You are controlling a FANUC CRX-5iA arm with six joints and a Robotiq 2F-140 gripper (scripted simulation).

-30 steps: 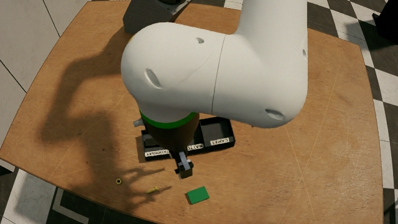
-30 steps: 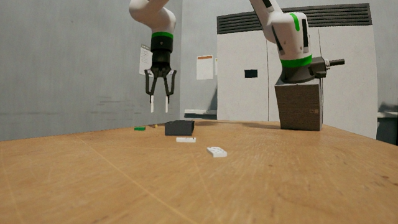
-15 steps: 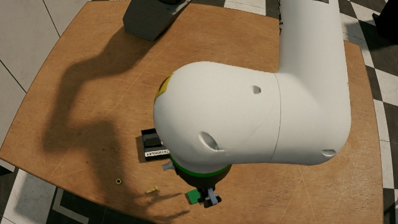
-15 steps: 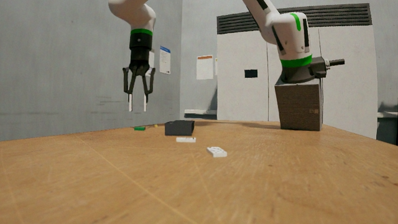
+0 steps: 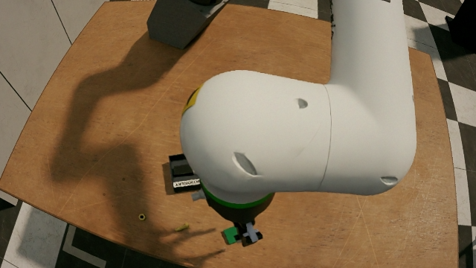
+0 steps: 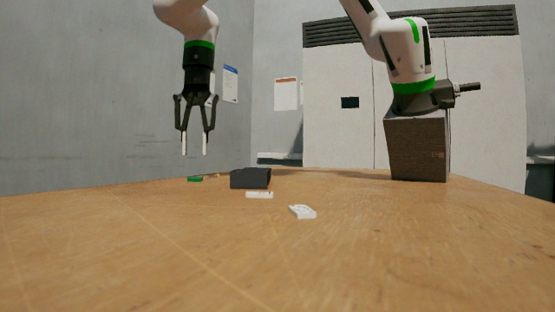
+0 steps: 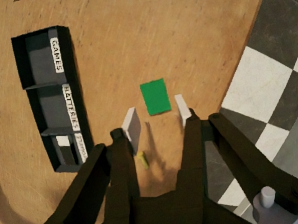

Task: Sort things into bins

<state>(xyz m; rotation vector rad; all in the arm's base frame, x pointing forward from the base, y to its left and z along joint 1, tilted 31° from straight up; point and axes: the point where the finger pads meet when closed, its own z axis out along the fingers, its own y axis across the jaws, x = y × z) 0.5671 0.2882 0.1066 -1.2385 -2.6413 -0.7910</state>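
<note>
Right now my hand is 100 mm above the flat green block. The rest, counted from my hand: yellow bolt 120 mm to the right, 100 mm below, 30 mm ahead; then yellow nut 220 mm to the right, 100 mm below, 50 mm ahead; then black three-part bin tray 150 mm behind, 80 mm to the right, 80 mm below.
</note>
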